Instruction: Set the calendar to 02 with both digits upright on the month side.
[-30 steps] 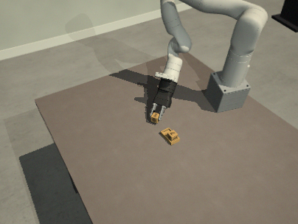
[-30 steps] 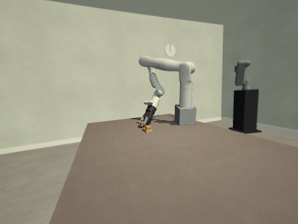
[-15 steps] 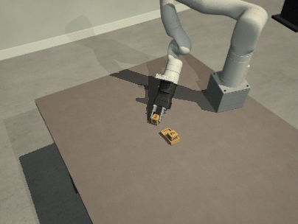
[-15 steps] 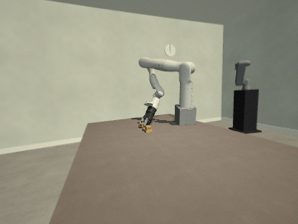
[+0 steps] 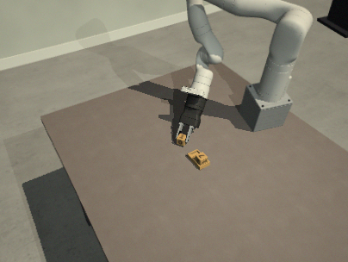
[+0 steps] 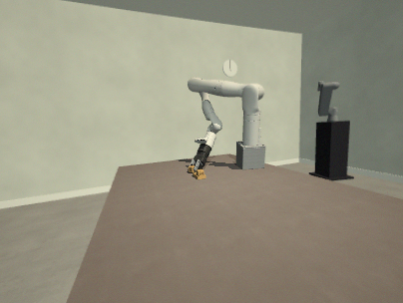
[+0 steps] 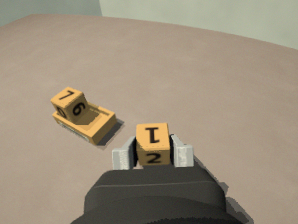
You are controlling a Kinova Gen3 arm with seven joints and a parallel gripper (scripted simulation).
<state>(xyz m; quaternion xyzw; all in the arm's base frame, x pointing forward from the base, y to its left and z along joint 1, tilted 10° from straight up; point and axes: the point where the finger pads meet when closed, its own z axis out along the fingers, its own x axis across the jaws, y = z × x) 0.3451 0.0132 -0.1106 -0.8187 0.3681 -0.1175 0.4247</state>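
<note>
Now: the orange cube 10 mm ahead of my hand, 10 mm to the left of it and 10 mm below it. From my hand the other things lie so: tray (20 mm behind, 110 mm to the left, 20 mm below).
</note>
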